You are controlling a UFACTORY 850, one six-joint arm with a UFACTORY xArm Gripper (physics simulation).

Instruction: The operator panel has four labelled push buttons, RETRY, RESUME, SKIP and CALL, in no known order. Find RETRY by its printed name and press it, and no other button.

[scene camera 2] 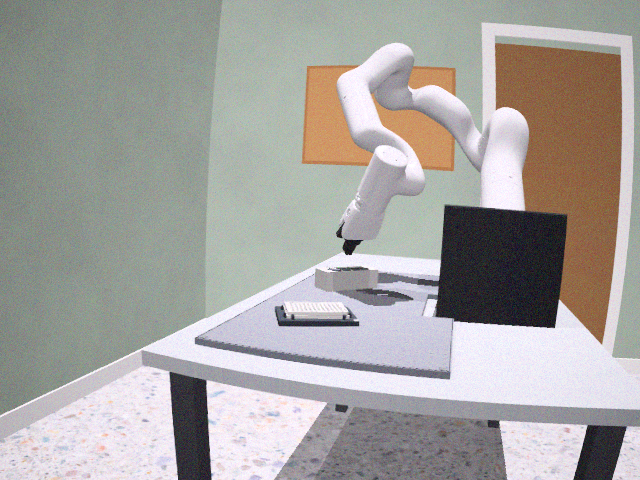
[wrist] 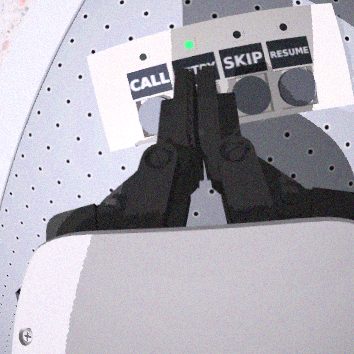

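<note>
The light operator panel (scene camera 2: 346, 280) (wrist: 105, 100) stands on the grey board. In the wrist view its labels run CALL (wrist: 149, 81), RETRY (wrist: 212, 64), SKIP (wrist: 243, 60) and RESUME (wrist: 289, 52), from left to right. The RETRY label is partly covered by the fingers, and its button is hidden behind them. A green lamp (wrist: 189, 45) is lit above RETRY; the other lamps are dark. The CALL button (wrist: 152, 115), SKIP button (wrist: 252, 95) and RESUME button (wrist: 297, 87) show round caps. My gripper (scene camera 2: 348, 253) (wrist: 199, 92) is shut and empty, above the panel with a visible gap.
A dark tray (scene camera 2: 317, 323) with a white ribbed block (scene camera 2: 316, 310) lies on the grey board (scene camera 2: 382, 341), nearer the scene camera than the panel. A large black upright screen (scene camera 2: 501, 266) stands at the right on the white table (scene camera 2: 527, 372), in front of the arm's base.
</note>
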